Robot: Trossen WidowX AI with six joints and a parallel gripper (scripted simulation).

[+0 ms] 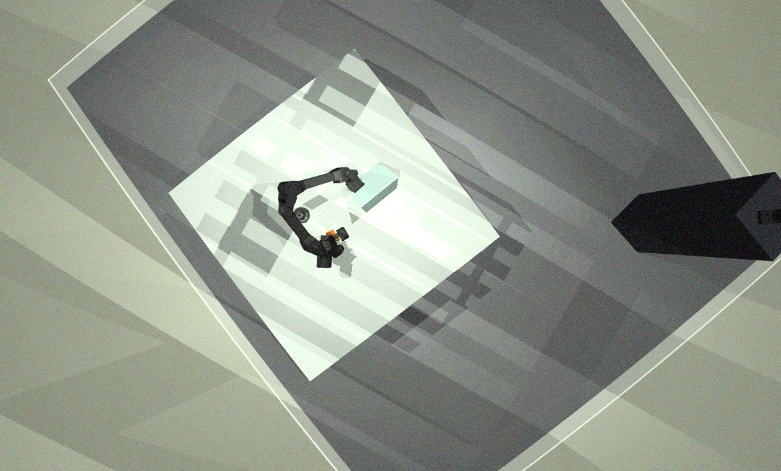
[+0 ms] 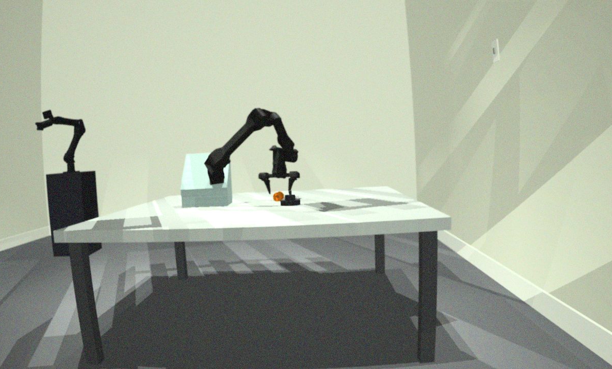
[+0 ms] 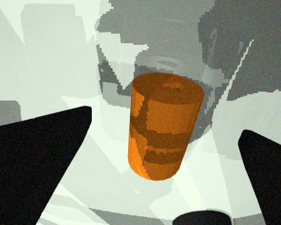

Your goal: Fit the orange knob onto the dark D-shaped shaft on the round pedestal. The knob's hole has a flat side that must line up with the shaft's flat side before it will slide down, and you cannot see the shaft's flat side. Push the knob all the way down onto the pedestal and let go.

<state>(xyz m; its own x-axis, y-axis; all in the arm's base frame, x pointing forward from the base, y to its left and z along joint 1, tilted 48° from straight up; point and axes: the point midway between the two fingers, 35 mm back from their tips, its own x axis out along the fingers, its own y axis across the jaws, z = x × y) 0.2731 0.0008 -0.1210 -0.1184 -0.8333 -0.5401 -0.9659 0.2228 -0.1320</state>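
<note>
Now: gripper tip 1 cm to the left of the orange knob and 1 cm above it. Round my gripper tip: pedestal (4 cm ahead, 21 cm to the right).
</note>
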